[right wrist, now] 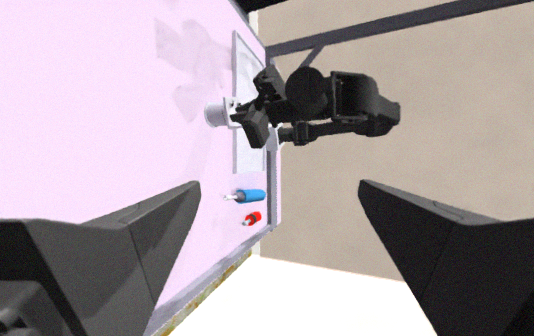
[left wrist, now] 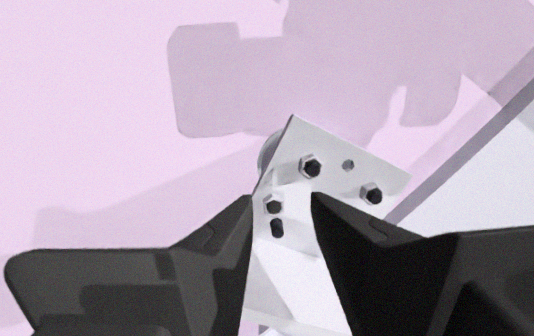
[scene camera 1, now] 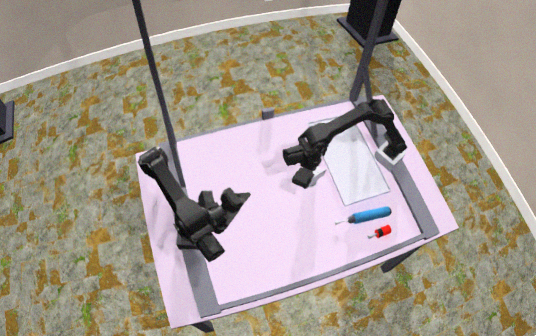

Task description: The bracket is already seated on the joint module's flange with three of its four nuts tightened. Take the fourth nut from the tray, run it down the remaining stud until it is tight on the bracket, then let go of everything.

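Frame: origin at the left arm's base, x ahead, y left, z up, level; metres.
Where they show: left gripper, fingertip midpoint: (right wrist: pixel 233 113) (left wrist: pixel 281 202) (scene camera 1: pixel 307 175); right gripper, fingertip midpoint: (right wrist: pixel 279 187) (scene camera 1: pixel 244 201); left arm's base, link origin: (right wrist: pixel 280 135) (scene camera 1: pixel 391 151).
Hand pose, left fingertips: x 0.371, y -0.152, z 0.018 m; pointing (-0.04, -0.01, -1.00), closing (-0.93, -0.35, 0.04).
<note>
Each offset is from my left fingertips to the centre of the thing.
The joint module @(dx -0.024, dy +0.000, dz -0.036 m) (left wrist: pixel 268 151) (right wrist: pixel 215 115) carries the pale bracket @(dx -0.024, dy +0.000, dz +0.008 m) (left wrist: pixel 330 145) (scene camera 1: pixel 320 173). In the left wrist view, hex nuts sit around three studs: an upper nut @(dx -0.008, dy -0.019, dz -0.005 m) (left wrist: pixel 303 164), a right nut @(dx -0.043, dy -0.015, dz -0.005 m) (left wrist: pixel 365 191) and a lower-left nut @(dx +0.002, dy +0.005, dz -0.005 m) (left wrist: pixel 267 204). The fourth stud @(dx -0.004, dy +0.016, dz -0.006 m) (left wrist: pixel 277 228), below the lower-left nut, shows no nut around it. My left gripper (left wrist: pixel 281 202) (right wrist: pixel 233 113) is partly open and empty, its fingertips in front of the bracket, one each side of the bare stud. My right gripper (right wrist: pixel 279 187) is wide open and empty, away from the bracket. No loose nut can be made out.
The pale tray @(dx -0.233, dy +0.028, dz -0.066 m) (scene camera 1: pixel 355 170) (right wrist: pixel 248 155) lies beside the module, partly under the left arm. A blue-handled tool @(dx -0.066, dy +0.261, dz -0.054 m) (scene camera 1: pixel 372 215) (right wrist: pixel 251 195) and a short red tool @(dx -0.063, dy +0.351, dz -0.057 m) (scene camera 1: pixel 384 230) (right wrist: pixel 254 218) lie near it. Dark frame posts rise at the table's far corners.
</note>
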